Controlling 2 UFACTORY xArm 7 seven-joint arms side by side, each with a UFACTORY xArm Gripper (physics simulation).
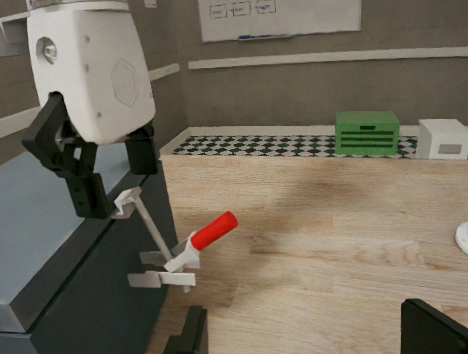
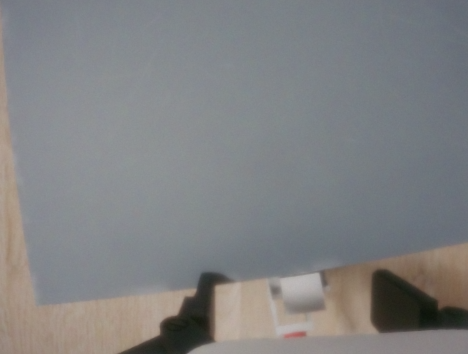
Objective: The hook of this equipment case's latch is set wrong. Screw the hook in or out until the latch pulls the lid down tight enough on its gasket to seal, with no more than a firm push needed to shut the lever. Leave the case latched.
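Places are measured from the left arm's base along level axes (x ahead, y left, z up), in metres.
Pixels of known places: left gripper, fingertip midpoint: (image 1: 305,336); right gripper, fingertip midpoint: (image 1: 123,192) (image 2: 294,298).
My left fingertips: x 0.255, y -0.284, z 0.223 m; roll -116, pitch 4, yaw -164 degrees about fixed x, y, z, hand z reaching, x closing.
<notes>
Ahead of a thing's pixels: the offset from my left fingertips to its top centre. "pt": to the spot under its first point. Level surfaces: height alone.
The dark grey case @(pt dz -0.072, dx +0.189, dy -0.098 m) (image 1: 107,267) has its blue-grey lid @(dz -0.013, dx +0.306, dy -0.127 m) (image 1: 45,205) (image 2: 225,150) down, with a thin dark seam below it. The white hook head @(pt dz -0.018, dx +0.178, dy -0.137 m) (image 1: 126,198) (image 2: 302,292) is at the catch on the lid's front edge. Its rod @(dz -0.016, dx +0.166, dy -0.150 m) (image 1: 152,227) runs down to the latch bracket @(pt dz -0.117, dx +0.142, dy -0.139 m) (image 1: 177,279). The red lever handle @(pt dz -0.060, dx +0.097, dy -0.153 m) (image 1: 215,231) (image 2: 295,334) sticks outward and up from the case. My right gripper (image 1: 123,192) (image 2: 294,298) is open, its fingers on either side of the hook head, apart from it. My left gripper (image 1: 305,336) is open and empty, in front of the latch.
The wooden table @(dz -0.223 m) (image 1: 310,225) (image 2: 15,300) extends beside the case. A green box (image 1: 367,134) and a white box (image 1: 442,140) stand beyond the table's far edge. A white round object (image 1: 463,238) shows partly at the right edge. A whiteboard (image 1: 310,15) hangs on the wall.
</notes>
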